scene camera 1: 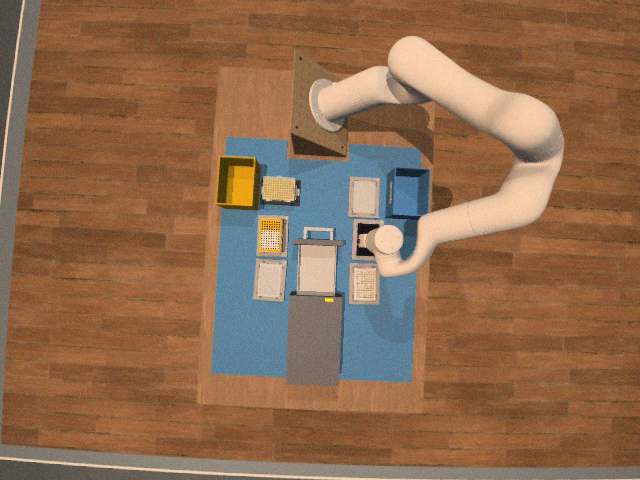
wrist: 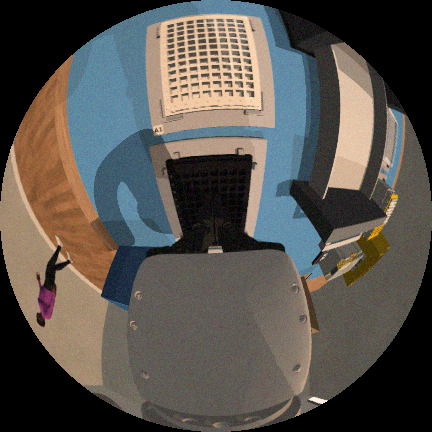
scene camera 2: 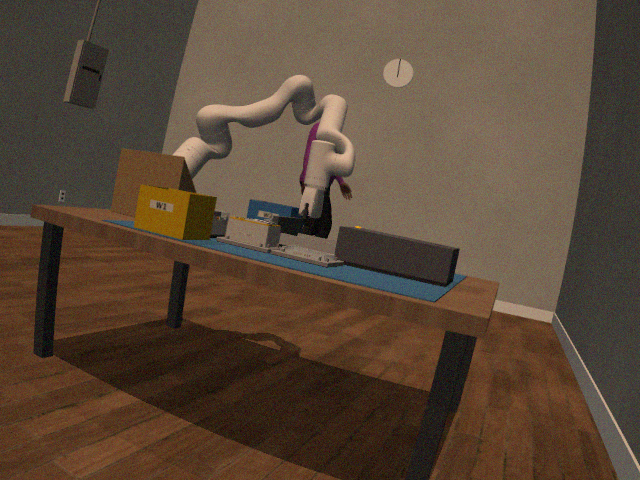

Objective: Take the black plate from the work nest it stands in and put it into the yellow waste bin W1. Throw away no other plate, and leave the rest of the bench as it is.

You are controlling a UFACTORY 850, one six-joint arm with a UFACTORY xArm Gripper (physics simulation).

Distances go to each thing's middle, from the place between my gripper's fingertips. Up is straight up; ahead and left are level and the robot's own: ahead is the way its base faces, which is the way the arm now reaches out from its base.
I see the black plate (wrist: 190, 177) 10 mm behind my hand and 10 mm below it. From my hand the other things lie so: yellow-and-white rack (scene camera 2: 252, 231) (380 mm to the right, 20 mm above); then cream plate (wrist: 207, 62) (160 mm ahead, 10 mm below); then grey device (scene camera 1: 314, 322) (250 mm ahead, 190 mm to the right, 20 mm above).
